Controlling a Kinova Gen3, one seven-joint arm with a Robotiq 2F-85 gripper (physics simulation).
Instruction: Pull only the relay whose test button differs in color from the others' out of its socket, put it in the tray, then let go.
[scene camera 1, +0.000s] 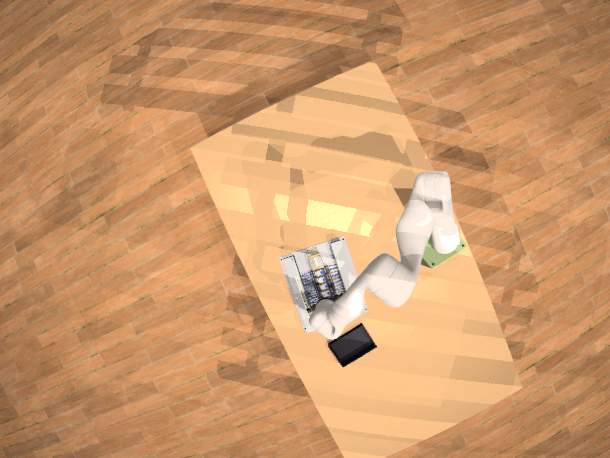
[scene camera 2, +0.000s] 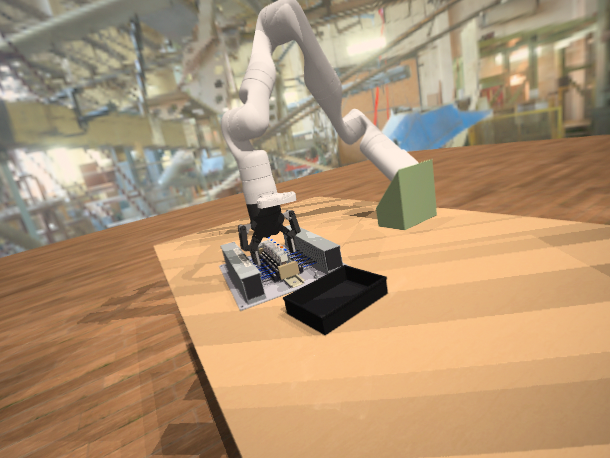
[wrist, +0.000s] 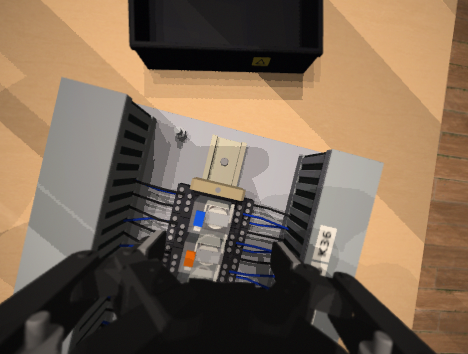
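Where they show: gripper, fingertip midpoint: (scene camera 2: 276, 258) (wrist: 219, 247); arm's base at its link origin: (scene camera 1: 445, 243) (scene camera 2: 410, 178).
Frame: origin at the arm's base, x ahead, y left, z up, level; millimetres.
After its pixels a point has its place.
Observation:
The relay with the orange test button (wrist: 206, 251) @[x 482, y 16, z -63 mm] (scene camera 2: 281, 247) @[x 472, y 11, z -63 mm] sits in its socket, second from the tan end stop in the relay row. The end relay (wrist: 216, 218) @[x 486, y 39, z -63 mm] has a blue button. A third relay (wrist: 202, 273) @[x 480, y -9, z -79 mm] is partly hidden behind the gripper in the wrist view. My gripper (wrist: 219, 247) @[x 492, y 10, z -85 mm] (scene camera 2: 274, 255) @[x 492, y 10, z -85 mm] is open and points down over the row, one finger on each side, with nothing held. In the wrist view the orange-button relay appears between the fingertips. The black tray (scene camera 1: 352, 345) @[x 476, y 234, z -127 mm] (scene camera 2: 306, 316) @[x 554, y 250, z -112 mm] (wrist: 225, 59) @[x 479, y 173, z -111 mm] stands beyond the end-stop side of the panel.
Tall grey wiring ducts (wrist: 80, 165) @[x 393, y 64, z -68 mm] (wrist: 350, 200) @[x 584, y 60, z -68 mm] flank the row on the panel plate (wrist: 282, 150) @[x 548, y 100, z -128 mm]. Black and blue wires (wrist: 261, 247) @[x 532, y 3, z -108 mm] run from sockets to ducts. A tan rail (wrist: 224, 170) @[x 490, y 72, z -127 mm] extends past the end stop (wrist: 218, 189) @[x 486, y 56, z -90 mm]. The green arm mount (scene camera 2: 417, 200) @[x 29, y 46, z -59 mm] stands farther off.

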